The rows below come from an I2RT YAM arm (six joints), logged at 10 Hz.
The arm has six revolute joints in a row. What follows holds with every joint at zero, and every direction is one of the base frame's.
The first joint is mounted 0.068 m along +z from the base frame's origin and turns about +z.
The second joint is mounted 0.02 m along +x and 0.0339 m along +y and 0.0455 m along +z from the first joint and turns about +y.
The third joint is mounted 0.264 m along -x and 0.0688 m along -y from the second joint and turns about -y.
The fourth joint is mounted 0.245 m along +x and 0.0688 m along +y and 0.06 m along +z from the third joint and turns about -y.
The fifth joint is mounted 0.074 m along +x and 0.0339 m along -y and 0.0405 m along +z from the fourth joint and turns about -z.
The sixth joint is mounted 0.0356 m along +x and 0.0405 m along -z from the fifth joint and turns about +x.
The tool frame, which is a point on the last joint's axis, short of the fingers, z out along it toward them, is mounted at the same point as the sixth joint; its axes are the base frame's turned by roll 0, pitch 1.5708 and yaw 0 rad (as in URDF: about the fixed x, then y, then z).
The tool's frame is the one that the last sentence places.
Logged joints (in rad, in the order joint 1, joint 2, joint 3, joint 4, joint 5, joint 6), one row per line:
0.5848, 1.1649, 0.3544, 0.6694, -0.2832, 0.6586
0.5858, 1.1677, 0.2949, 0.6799, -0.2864, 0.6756
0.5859, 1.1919, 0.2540, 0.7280, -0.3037, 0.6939
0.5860, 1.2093, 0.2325, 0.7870, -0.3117, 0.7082
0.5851, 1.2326, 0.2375, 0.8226, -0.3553, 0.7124
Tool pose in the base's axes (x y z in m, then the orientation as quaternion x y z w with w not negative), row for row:
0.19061, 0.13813, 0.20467, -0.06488, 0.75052, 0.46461, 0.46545
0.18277, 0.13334, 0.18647, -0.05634, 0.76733, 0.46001, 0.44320
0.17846, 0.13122, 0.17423, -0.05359, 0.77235, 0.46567, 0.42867
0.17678, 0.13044, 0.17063, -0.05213, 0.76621, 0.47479, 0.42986
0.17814, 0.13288, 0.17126, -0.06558, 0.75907, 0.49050, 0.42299
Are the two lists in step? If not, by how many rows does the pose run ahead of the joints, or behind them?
They are in step.
